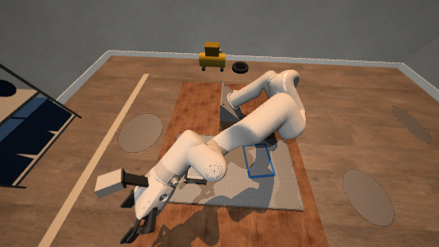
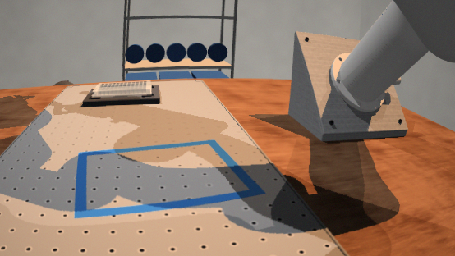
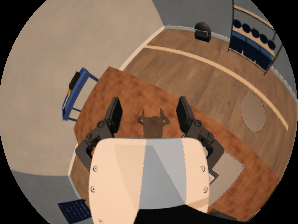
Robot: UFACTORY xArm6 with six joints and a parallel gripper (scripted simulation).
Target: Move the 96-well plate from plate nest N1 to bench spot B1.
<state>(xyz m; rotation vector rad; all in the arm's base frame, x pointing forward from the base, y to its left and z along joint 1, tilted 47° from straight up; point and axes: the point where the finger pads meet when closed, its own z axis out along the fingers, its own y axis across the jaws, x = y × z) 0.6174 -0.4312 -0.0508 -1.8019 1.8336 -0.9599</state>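
Right now my hand is 29 cm above the 96-well plate, 21 cm past it and 12 cm to the right of it. From my hand the other things lie so: dark plate nest N1: 30 cm below, 21 cm behind, 12 cm to the left.
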